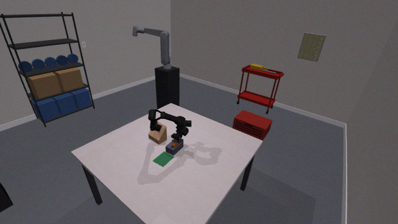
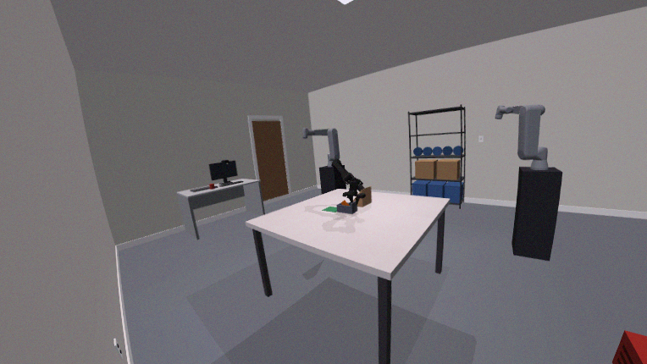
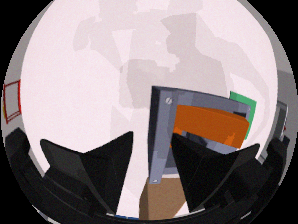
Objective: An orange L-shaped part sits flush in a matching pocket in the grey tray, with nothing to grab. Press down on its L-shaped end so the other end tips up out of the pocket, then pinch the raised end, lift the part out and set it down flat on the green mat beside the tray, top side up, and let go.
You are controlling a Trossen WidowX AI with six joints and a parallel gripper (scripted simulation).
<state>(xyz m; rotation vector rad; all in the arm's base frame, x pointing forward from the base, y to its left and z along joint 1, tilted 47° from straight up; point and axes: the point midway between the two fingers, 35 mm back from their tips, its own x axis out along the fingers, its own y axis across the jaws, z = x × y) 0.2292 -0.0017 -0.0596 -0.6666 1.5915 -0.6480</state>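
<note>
The orange L-shaped part lies 5 cm to the right of my gripper tip and 2 cm below it. Also, from my gripper tip: green mat: 1 cm ahead, 23 cm to the right, 8 cm below.
</note>
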